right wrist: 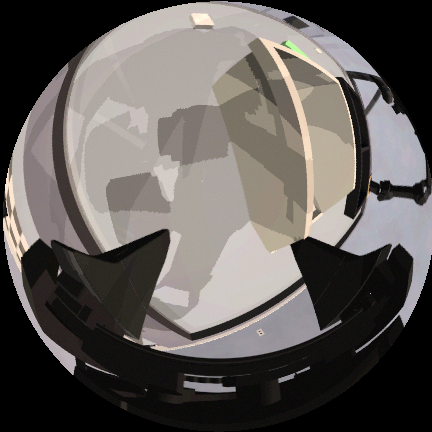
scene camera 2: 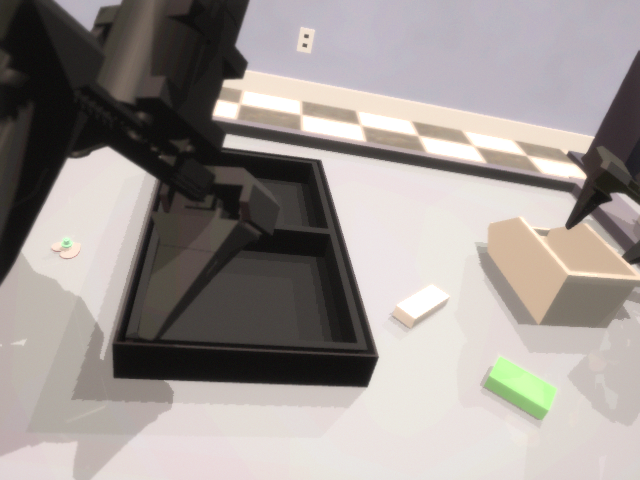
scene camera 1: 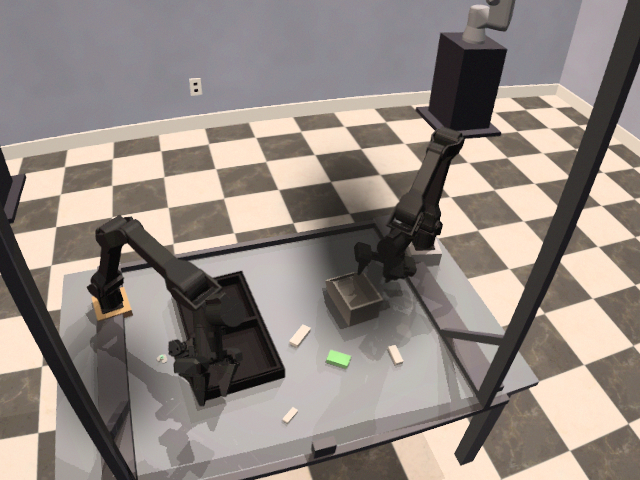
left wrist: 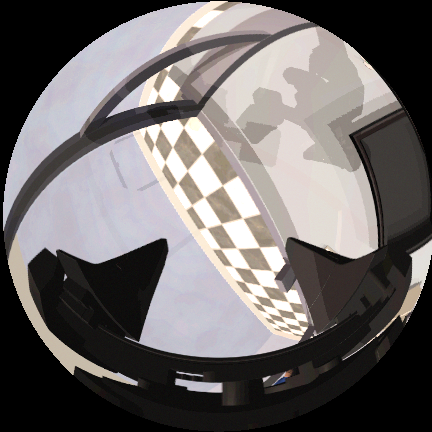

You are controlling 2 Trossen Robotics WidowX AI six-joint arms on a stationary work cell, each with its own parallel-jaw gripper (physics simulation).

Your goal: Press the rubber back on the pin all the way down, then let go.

same spot on black two-compartment tray: (scene camera 2: pixel 288 310) = (left wrist: pixel 408 211)
